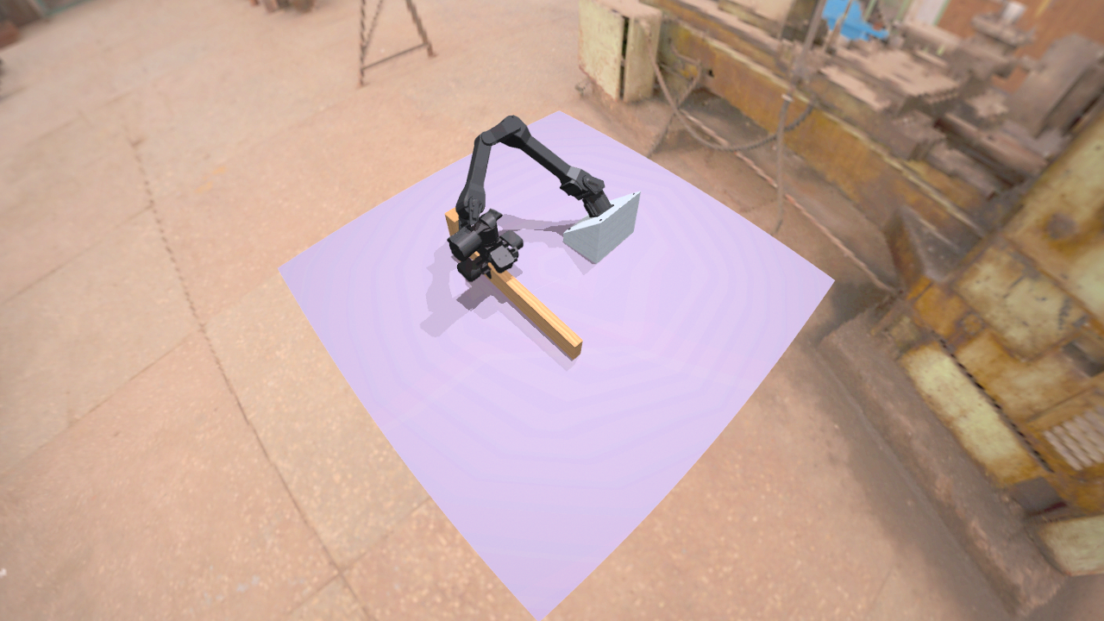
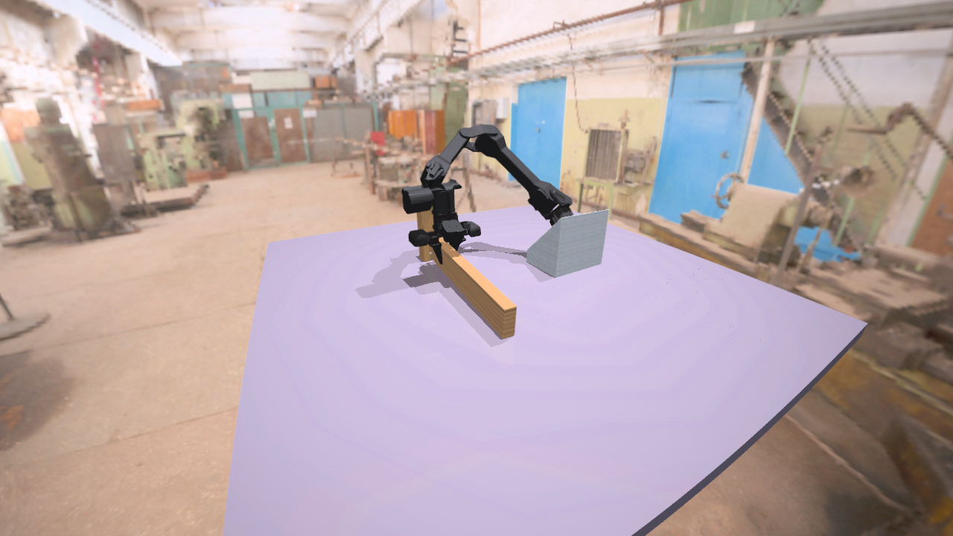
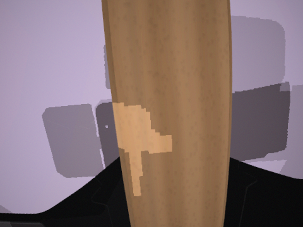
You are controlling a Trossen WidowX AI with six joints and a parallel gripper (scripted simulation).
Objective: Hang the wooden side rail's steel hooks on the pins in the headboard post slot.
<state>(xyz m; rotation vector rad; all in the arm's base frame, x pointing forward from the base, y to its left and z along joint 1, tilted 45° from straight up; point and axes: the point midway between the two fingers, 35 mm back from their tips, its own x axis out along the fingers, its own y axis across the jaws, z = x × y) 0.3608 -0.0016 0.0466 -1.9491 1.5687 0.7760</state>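
Right now my gripper tip is 140 mm to the left of the wooden headboard post, 40 mm below it and 20 mm short of it.
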